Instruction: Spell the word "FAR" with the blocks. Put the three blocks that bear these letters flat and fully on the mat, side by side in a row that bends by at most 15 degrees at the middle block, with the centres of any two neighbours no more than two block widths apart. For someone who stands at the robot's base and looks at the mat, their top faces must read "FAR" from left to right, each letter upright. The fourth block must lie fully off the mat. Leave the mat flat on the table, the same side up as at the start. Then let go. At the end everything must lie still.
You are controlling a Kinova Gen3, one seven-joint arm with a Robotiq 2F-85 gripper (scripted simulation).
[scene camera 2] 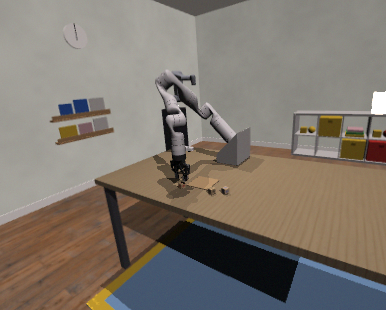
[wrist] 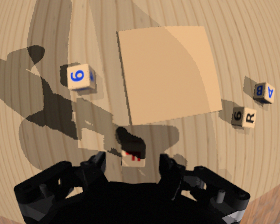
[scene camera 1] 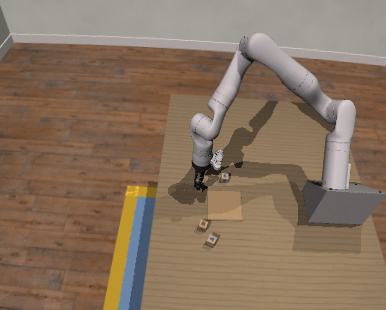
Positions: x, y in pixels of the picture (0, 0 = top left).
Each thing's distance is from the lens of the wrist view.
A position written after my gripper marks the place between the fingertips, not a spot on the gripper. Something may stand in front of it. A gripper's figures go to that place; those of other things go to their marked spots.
my gripper (wrist: 132, 161): 17 cm
tan mat (wrist: 170, 73): 21 cm
